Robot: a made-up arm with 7 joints. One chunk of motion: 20 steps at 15 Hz.
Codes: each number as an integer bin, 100 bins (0 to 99) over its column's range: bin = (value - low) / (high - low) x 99, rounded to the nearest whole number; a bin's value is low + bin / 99 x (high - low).
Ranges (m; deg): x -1.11..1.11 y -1.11..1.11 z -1.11..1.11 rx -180..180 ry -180..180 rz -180..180
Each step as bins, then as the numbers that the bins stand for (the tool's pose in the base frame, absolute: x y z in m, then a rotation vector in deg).
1 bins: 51 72 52 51 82 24
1 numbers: 0.0336 0.5045 0.0561 5.45 118.18 -92.73
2 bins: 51 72 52 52 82 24
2 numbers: 0.0336 0.5045 0.0561 9.09 118.18 -92.73
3 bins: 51 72 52 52 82 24
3 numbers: 0.0336 0.5045 0.0561 9.09 118.18 -92.73
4 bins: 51 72 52 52 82 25
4 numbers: 0.0336 0.5045 0.0561 9.09 118.18 -89.09
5 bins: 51 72 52 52 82 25
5 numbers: 0.0336 0.5045 0.0561 9.09 118.18 -89.09
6 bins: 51 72 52 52 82 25
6 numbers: 0.0336 0.5045 0.0561 9.09 118.18 -89.09
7 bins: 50 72 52 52 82 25
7 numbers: 0.0112 0.5045 0.0561 9.09 118.18 -89.09
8 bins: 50 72 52 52 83 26
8 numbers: 0.0112 0.5045 0.0561 9.09 121.82 -85.45
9 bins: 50 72 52 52 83 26
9 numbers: 0.0112 0.5045 0.0561 9.09 121.82 -85.45
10 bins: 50 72 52 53 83 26
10 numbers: 0.0112 0.5045 0.0561 12.73 121.82 -85.45
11 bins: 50 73 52 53 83 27
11 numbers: 0.0112 0.5270 0.0561 12.73 121.82 -81.82
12 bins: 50 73 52 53 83 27
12 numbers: 0.0112 0.5270 0.0561 12.73 121.82 -81.82
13 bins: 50 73 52 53 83 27
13 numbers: 0.0112 0.5270 0.0561 12.73 121.82 -81.82
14 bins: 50 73 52 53 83 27
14 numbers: 0.0112 0.5270 0.0561 12.73 121.82 -81.82
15 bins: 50 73 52 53 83 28
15 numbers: 0.0112 0.5270 0.0561 12.73 121.82 -78.18
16 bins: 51 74 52 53 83 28
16 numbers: 0.0336 0.5494 0.0561 12.73 121.82 -78.18
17 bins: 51 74 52 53 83 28
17 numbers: 0.0336 0.5494 0.0561 12.73 121.82 -78.18
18 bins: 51 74 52 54 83 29
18 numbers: 0.0336 0.5494 0.0561 16.36 121.82 -74.55
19 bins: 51 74 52 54 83 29
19 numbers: 0.0336 0.5494 0.0561 16.36 121.82 -74.55
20 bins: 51 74 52 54 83 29
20 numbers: 0.0336 0.5494 0.0561 16.36 121.82 -74.55
